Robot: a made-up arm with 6 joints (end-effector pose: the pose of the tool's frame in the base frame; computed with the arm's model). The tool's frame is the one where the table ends.
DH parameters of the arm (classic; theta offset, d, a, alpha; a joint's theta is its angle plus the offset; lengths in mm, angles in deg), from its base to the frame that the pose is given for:
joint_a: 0 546 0 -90
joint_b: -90 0 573 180
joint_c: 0 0 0 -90
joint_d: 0 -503 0 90
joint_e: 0 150 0 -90
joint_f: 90 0 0 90
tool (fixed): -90 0 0 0
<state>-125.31 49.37 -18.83 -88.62 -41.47 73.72</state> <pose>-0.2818 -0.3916 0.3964 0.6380 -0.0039 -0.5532 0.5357</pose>
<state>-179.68 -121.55 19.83 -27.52 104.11 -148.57</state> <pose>0.8373 0.1377 0.6143 -0.1494 0.4443 0.3615 0.8060</pose>
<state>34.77 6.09 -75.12 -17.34 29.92 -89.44</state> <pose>0.1584 -0.0643 0.6118 0.5915 0.4121 -0.2003 0.6634</pose>
Working (the frame after each row of the table, in the pose's form):
after joint_a: 0.0000 0.0000 0.5460 -0.6748 -0.2113 0.2113 0.6748
after joint_b: 0.0499 0.0347 1.1158 0.6431 -0.2940 0.6083 0.3606
after joint_c: 0.0499 0.0347 1.1158 0.0229 -0.0731 0.2979 0.9515
after joint_d: 0.1131 0.0785 0.6187 0.7207 0.0581 0.1555 0.6731
after joint_e: 0.1584 -0.0643 0.6118 0.0715 -0.3209 0.1373 0.9344
after joint_f: 0.1584 -0.0643 0.6118 0.7097 -0.1269 0.3275 0.6108

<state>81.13 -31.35 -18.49 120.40 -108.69 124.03</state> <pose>-0.0498 0.1732 1.2734 0.9219 -0.3189 0.1642 0.1462</pose>
Working (the frame after each row of the table, in the pose's form):
after joint_a: 0.0000 0.0000 0.5460 -0.5372 -0.4598 0.4598 0.5372
after joint_b: -0.0460 -0.2945 1.0353 -0.6640 0.2431 -0.6935 0.1378
after joint_c: -0.0460 -0.2945 1.0353 0.5084 -0.5939 0.4054 0.4736
after joint_d: 0.0296 0.1900 1.1473 -0.2681 -0.0876 0.9538 0.1034
after joint_e: -0.0498 0.1732 1.2734 -0.6508 -0.5239 0.1436 0.5305
after joint_f: -0.0498 0.1732 1.2734 -0.4264 0.8774 -0.2195 0.0127

